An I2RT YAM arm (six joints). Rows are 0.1 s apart.
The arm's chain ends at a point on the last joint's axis. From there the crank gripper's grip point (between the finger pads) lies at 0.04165 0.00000 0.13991 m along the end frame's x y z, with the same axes.
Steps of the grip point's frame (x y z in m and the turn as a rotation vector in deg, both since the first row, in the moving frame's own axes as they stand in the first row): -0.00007 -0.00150 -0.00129 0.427 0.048 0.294; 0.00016 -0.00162 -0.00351 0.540 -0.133 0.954; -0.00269 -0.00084 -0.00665 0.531 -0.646 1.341; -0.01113 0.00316 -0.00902 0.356 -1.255 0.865; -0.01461 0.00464 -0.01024 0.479 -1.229 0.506; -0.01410 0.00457 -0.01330 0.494 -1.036 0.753; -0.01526 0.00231 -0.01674 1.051 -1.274 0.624; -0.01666 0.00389 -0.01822 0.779 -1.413 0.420; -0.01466 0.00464 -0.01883 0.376 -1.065 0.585
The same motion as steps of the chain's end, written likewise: -0.00019 -0.00067 -0.00125 0.427 0.048 0.294; 0.00048 -0.00099 -0.00360 0.540 -0.133 0.954; -0.00111 -0.00050 -0.00711 0.531 -0.646 1.341; -0.00806 0.00343 -0.00990 0.356 -1.255 0.865; -0.01160 0.00546 -0.01110 0.479 -1.229 0.506; -0.01157 0.00525 -0.01403 0.494 -1.036 0.753; -0.01215 0.00445 -0.01761 1.051 -1.274 0.624; -0.01320 0.00551 -0.01919 0.779 -1.413 0.420; -0.01205 0.00515 -0.01958 0.376 -1.065 0.585
